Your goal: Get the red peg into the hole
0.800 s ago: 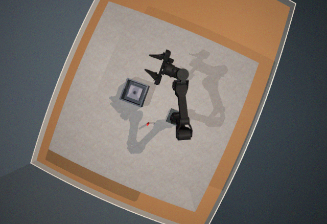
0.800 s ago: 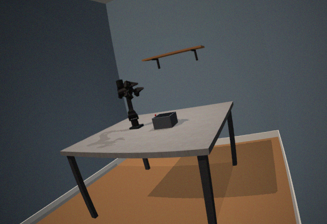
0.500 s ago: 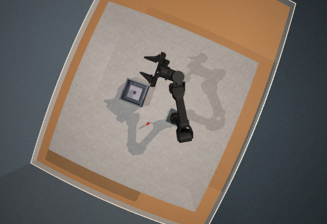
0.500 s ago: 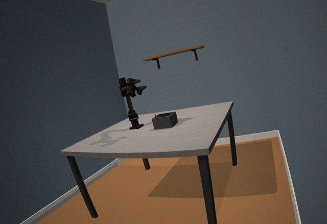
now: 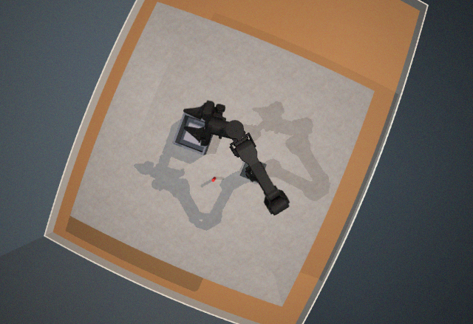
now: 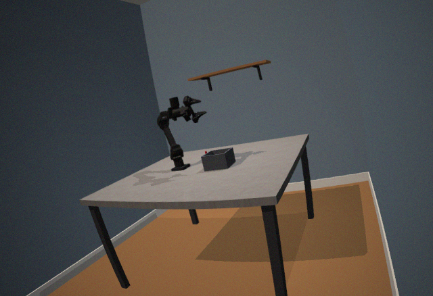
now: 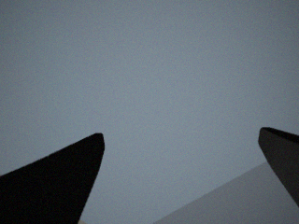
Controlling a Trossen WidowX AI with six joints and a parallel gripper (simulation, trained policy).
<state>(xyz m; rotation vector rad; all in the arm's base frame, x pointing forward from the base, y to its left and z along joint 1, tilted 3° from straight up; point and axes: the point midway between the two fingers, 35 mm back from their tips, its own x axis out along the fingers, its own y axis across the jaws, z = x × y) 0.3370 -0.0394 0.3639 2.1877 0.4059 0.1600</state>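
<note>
Now: gripper tip 21 cm past the red peg, 17 cm to the right of it and 36 cm above it. Round my gripper tip: grey box: 1 cm behind, 4 cm to the left, 37 cm below; then pale plate: 1 cm behind, 4 cm to the left, 35 cm below.
</note>
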